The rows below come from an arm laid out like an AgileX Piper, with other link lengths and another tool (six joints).
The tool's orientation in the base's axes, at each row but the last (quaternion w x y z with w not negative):
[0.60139 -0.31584 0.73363 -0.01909]
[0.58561 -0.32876 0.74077 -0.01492]
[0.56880 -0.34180 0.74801 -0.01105]
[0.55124 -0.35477 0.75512 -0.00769]
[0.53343 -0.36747 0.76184 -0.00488]
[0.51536 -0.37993 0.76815 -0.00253]
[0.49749 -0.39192 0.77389 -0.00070]
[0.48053 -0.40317 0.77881 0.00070]
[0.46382 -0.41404 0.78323 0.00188]
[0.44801 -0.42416 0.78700 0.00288]
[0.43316 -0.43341 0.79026 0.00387]
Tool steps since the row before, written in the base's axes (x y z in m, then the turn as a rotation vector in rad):
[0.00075 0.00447 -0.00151 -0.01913 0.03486 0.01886]
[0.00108 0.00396 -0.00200 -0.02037 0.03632 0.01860]
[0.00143 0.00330 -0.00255 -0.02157 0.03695 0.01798]
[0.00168 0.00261 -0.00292 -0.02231 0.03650 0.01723]
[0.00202 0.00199 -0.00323 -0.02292 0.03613 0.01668]
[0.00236 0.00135 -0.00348 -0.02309 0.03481 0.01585]
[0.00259 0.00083 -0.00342 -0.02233 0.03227 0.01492]
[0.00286 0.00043 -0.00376 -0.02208 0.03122 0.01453]
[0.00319 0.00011 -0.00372 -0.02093 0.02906 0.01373]
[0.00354 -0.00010 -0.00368 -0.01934 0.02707 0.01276]
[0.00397 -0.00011 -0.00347 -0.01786 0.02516 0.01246]
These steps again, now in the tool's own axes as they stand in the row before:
[-0.00092 0.00386 0.00266 -0.03189 0.02861 -0.01005]
[-0.00039 0.00341 0.00301 -0.03229 0.03045 -0.01053]
[0.00025 0.00285 0.00336 -0.03195 0.03178 -0.01110]
[0.00076 0.00224 0.00354 -0.03098 0.03213 -0.01160]
[0.00116 0.00162 0.00381 -0.03023 0.03242 -0.01200]
[0.00153 0.00097 0.00403 -0.02877 0.03191 -0.01226]
[0.00162 0.00034 0.00405 -0.02666 0.03005 -0.01219]
[0.00194 -0.00005 0.00433 -0.02576 0.02934 -0.01220]
[0.00191 -0.00058 0.00447 -0.02404 0.02747 -0.01175]
[0.00183 -0.00105 0.00465 -0.02241 0.02550 -0.01082]
[0.00147 -0.00152 0.00483 -0.02127 0.02340 -0.01035]

